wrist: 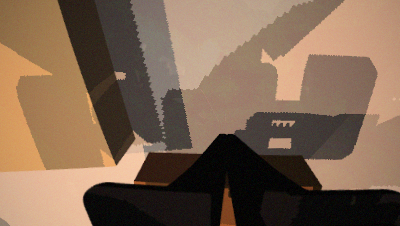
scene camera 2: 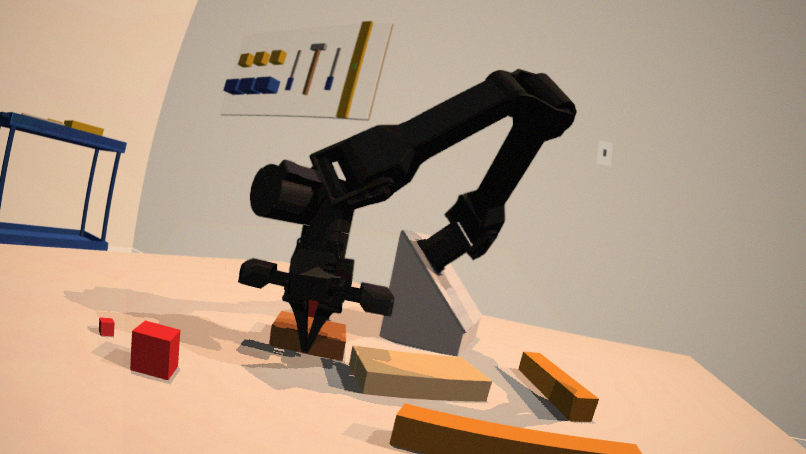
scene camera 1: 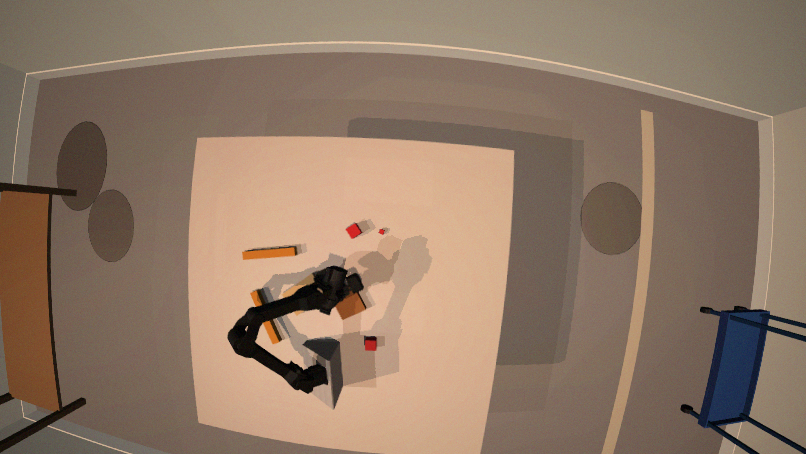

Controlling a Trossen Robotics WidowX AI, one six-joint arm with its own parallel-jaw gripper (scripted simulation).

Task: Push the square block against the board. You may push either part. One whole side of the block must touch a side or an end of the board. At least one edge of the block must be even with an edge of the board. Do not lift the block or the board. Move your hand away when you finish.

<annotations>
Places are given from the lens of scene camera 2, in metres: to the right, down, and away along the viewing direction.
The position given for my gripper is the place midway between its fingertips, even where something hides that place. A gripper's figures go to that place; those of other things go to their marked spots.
my gripper point(scene camera 2: 305, 352): -0.12, 0.16, 0.53
square block point(scene camera 2: 330, 342): -0.09, 0.15, 0.55
red cube point(scene camera 2: 154, 348): -0.23, 0.11, 0.34
long orange board point(scene camera 2: 573, 400): 0.20, 0.20, 0.45
The marked spots on the square block and the red cube are 0.25 m apart.
</annotations>
